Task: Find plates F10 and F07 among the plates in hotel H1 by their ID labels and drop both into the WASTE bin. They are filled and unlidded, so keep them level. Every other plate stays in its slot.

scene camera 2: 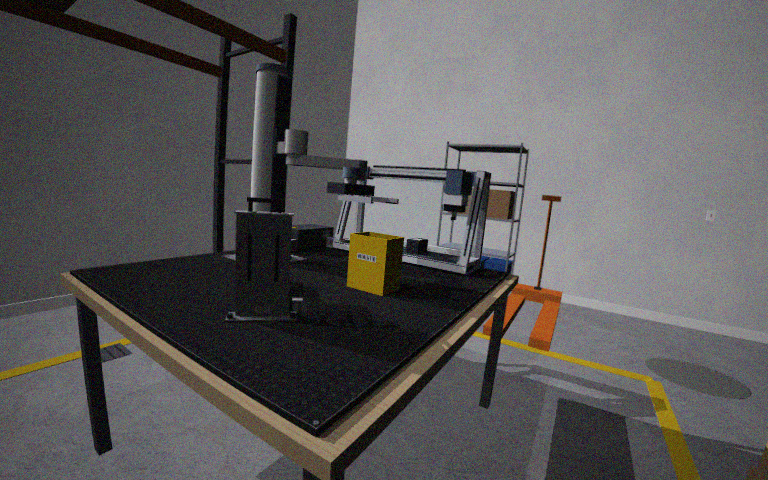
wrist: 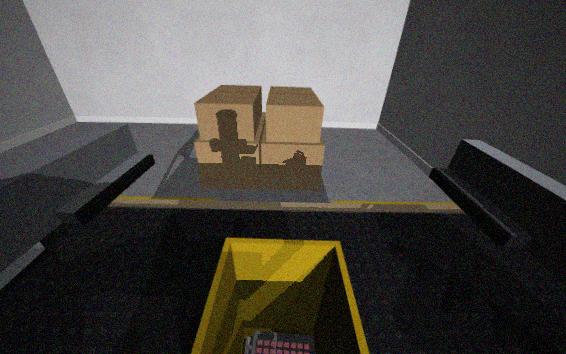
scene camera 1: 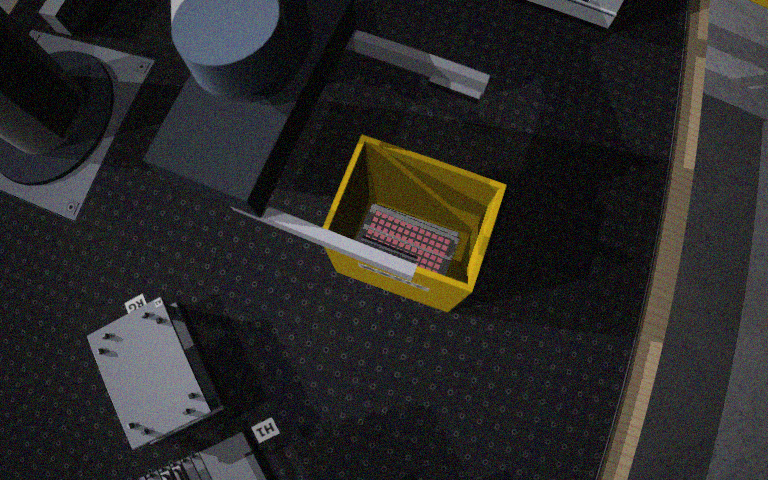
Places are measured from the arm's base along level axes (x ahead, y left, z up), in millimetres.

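Pixels of known places: gripper, between the fingertips: [scene camera 2: 385, 201] [wrist: 291, 150] [scene camera 1: 453, 172]; arm's base, origin of its link: [scene camera 1: 52, 118].
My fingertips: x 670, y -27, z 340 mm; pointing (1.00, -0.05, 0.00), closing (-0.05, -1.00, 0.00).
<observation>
Ahead of a thing's pixels: the offset from my fingertips to its top centre. "pt": to the spot under its first point.
The open yellow WASTE bin {127 mm down, 24 mm back, 1 mm left} [scene camera 1: 488, 237] [scene camera 2: 365, 271] [wrist: 352, 300] stands upright on the dark mat. Pink-welled plate material {292 mm down, 29 mm back, 2 mm right} [scene camera 1: 396, 226] [wrist: 285, 345] lies low inside it; whether one plate or two stacked shows is unclear, and no ID can be read. My gripper [scene camera 1: 448, 178] [scene camera 2: 385, 200] [wrist: 291, 150] is open and empty above the bin, its fingers wide apart. In scene camera 1 one finger crosses over the bin's near wall. Hotel H1 {pt 320 mm down, 156 mm back, 340 mm right} [scene camera 1: 229, 455] is cut off at the bottom edge, with several plate edges {pt 134 mm down, 165 mm back, 327 mm right} [scene camera 1: 172, 470] partly showing; their IDs cannot be read.
A stand with a light top plate {257 mm down, 286 mm back, 273 mm right} [scene camera 1: 150, 373], tagged RG, stands beside H1. A tall dark housing {pt 153 mm down, 80 mm back, 465 mm right} [scene camera 2: 263, 254] stands in front of the arm's column [scene camera 2: 266, 135]. A gantry frame [scene camera 2: 481, 220] stands behind the bin. The table's wooden edge [scene camera 1: 642, 384] runs along the right.
</observation>
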